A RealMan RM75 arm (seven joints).
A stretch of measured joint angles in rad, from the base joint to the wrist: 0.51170, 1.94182, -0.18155, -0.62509, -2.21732, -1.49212, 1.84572; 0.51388, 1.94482, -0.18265, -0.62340, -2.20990, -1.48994, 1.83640; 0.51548, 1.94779, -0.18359, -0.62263, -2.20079, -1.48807, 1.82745; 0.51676, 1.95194, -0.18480, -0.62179, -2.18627, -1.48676, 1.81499; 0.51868, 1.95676, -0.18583, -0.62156, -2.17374, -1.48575, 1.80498; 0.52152, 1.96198, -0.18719, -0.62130, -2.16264, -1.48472, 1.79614; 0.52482, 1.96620, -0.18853, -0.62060, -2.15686, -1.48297, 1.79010; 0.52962, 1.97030, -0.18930, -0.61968, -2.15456, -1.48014, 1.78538; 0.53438, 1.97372, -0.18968, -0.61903, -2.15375, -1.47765, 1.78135; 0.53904, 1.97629, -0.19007, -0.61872, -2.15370, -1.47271, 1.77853; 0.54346, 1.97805, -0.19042, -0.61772, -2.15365, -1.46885, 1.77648; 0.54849, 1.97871, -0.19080, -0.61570, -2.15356, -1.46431, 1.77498; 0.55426, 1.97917, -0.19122, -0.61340, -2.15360, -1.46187, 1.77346; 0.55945, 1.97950, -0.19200, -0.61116, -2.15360, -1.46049, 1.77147; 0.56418, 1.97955, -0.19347, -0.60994, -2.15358, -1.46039, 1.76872; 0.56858, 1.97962, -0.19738, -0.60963, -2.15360, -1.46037, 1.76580
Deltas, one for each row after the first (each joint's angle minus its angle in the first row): 0.00218, 0.00300, -0.00110, 0.00169, 0.00742, 0.00218, -0.00932; 0.00378, 0.00597, -0.00204, 0.00246, 0.01653, 0.00405, -0.01827; 0.00506, 0.01012, -0.00325, 0.00330, 0.03105, 0.00536, -0.03073; 0.00698, 0.01494, -0.00428, 0.00353, 0.04358, 0.00637, -0.04074; 0.00982, 0.02016, -0.00564, 0.00379, 0.05468, 0.00740, -0.04958; 0.01312, 0.02438, -0.00698, 0.00449, 0.06046, 0.00915, -0.05562; 0.01792, 0.02848, -0.00775, 0.00541, 0.06276, 0.01198, -0.06034; 0.02268, 0.03190, -0.00813, 0.00606, 0.06357, 0.01447, -0.06437; 0.02734, 0.03447, -0.00852, 0.00637, 0.06362, 0.01941, -0.06719; 0.03176, 0.03623, -0.00887, 0.00737, 0.06367, 0.02327, -0.06924; 0.03679, 0.03689, -0.00925, 0.00939, 0.06376, 0.02781, -0.07074; 0.04256, 0.03735, -0.00967, 0.01169, 0.06372, 0.03025, -0.07226; 0.04775, 0.03768, -0.01045, 0.01393, 0.06372, 0.03163, -0.07425; 0.05248, 0.03773, -0.01192, 0.01515, 0.06374, 0.03173, -0.07700; 0.05688, 0.03780, -0.01583, 0.01546, 0.06372, 0.03175, -0.07992
